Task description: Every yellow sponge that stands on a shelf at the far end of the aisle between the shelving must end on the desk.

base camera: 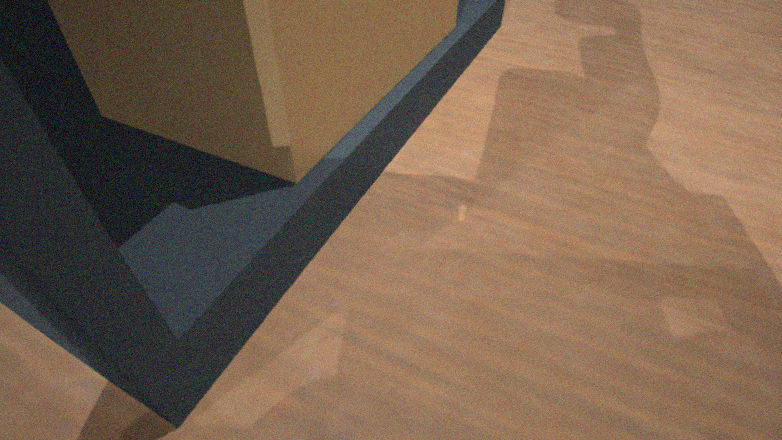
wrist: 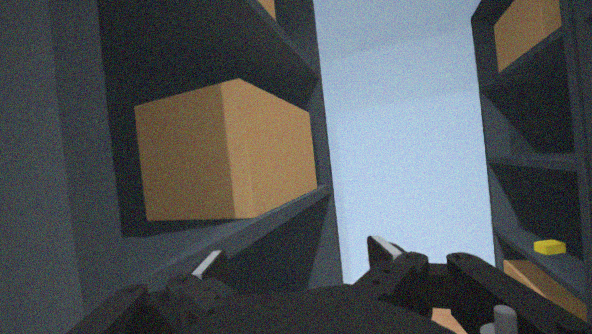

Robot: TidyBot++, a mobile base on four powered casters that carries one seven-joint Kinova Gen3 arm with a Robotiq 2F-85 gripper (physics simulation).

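Places are measured from the arm's base along level axes (x ahead, y left, z up), in centimetres.
Pixels of known places: gripper, fingertip midpoint: (wrist: 298, 259).
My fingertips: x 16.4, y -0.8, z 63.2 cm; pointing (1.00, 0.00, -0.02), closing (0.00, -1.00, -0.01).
Note:
Ahead of a thing's pixels: the offset from my fingertips to its top centre. "spot": to the spot under its first point. Level surfaces: height alone.
A yellow sponge @(dy -118.8, dx +101.4, dz -45.0 cm) (wrist: 549, 247) lies on a shelf board of the right-hand shelving (wrist: 532, 161), low at the right edge of the wrist view. My gripper (wrist: 298, 259) is open, its two fingertips wide apart at the bottom of the wrist view, with no object between them. It points along the aisle, left of the sponge and well short of it. The sponge does not show in the base camera view, and the desk shows in neither view.
The left-hand shelving (wrist: 65, 150) (base camera: 306, 240) is close on the left and holds a large cardboard box (wrist: 190, 155) (base camera: 360, 71). Another box @(spot: dy -104.8, dx +87.2, dz +48.4 cm) (wrist: 530, 35) stands high on the right shelving, and one @(dy -130.4, dx +112.6, dz -68.2 cm) (wrist: 545, 287) below the sponge. A blue wall (wrist: 405, 140) closes the aisle. Shadows lie on the wooden floor @(dz -102.9 cm) (base camera: 546, 328).

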